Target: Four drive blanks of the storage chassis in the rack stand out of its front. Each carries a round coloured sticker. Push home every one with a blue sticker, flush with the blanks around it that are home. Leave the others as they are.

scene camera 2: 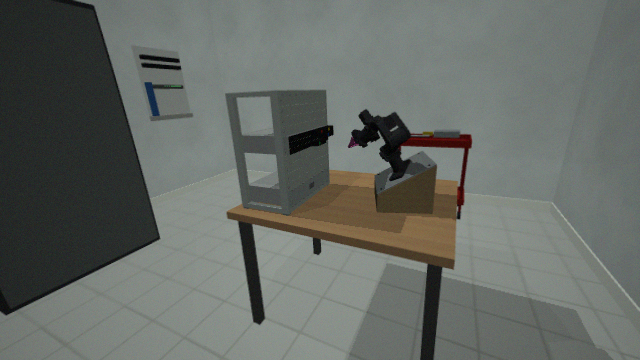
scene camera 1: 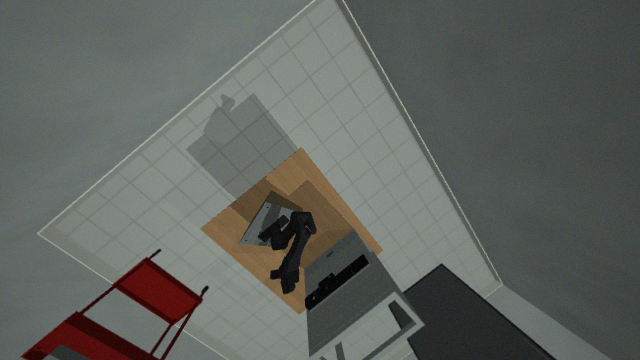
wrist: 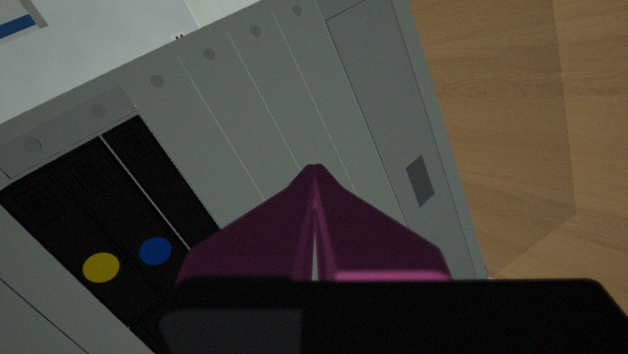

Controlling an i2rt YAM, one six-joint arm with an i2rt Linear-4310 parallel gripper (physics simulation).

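Note:
The black row of drive blanks (scene camera 1: 350, 272) (scene camera 2: 300, 142) runs across the front of the grey rack (scene camera 1: 360, 295) (scene camera 2: 284, 175). In the wrist view, a blue sticker (wrist: 155, 251) and a yellow sticker (wrist: 101, 267) sit on neighbouring blanks at the lower left. In scene camera 2, a yellow sticker (scene camera 2: 329, 131) shows at the row's far end and a green sticker (scene camera 2: 320, 143) lower on a blank standing out. In scene camera 1, a red sticker (scene camera 1: 326, 287) shows. My gripper (scene camera 2: 350, 145) (wrist: 314, 177) is shut and empty, apart from the rack front. How far the blue-stickered blank stands out is unclear.
The arm stands on a wedge-shaped base (scene camera 1: 255, 235) (scene camera 2: 407, 197) on the wooden table (scene camera 1: 295, 165) (scene camera 2: 350, 220). A red cart (scene camera 1: 157, 290) (scene camera 2: 435, 142) stands beyond the table. A large dark cabinet (scene camera 1: 465, 315) (scene camera 2: 75, 165) stands behind the rack.

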